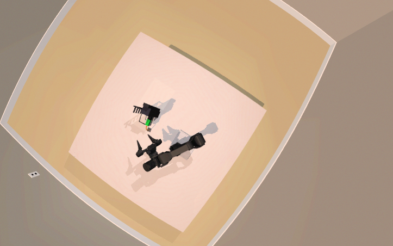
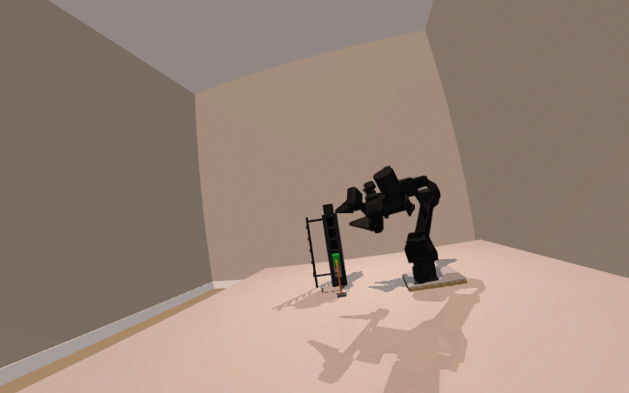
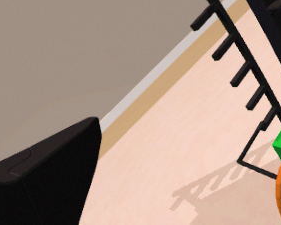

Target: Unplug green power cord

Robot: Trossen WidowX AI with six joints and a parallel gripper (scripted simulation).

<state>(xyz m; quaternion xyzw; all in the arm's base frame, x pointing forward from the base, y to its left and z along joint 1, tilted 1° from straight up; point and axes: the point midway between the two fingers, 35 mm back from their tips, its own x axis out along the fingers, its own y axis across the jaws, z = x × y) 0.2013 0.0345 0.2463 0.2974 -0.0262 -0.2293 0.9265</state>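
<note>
Now: the green plug 50 mm ahead of my gripper tip, 100 mm to the right of it and 130 mm below it.
</note>
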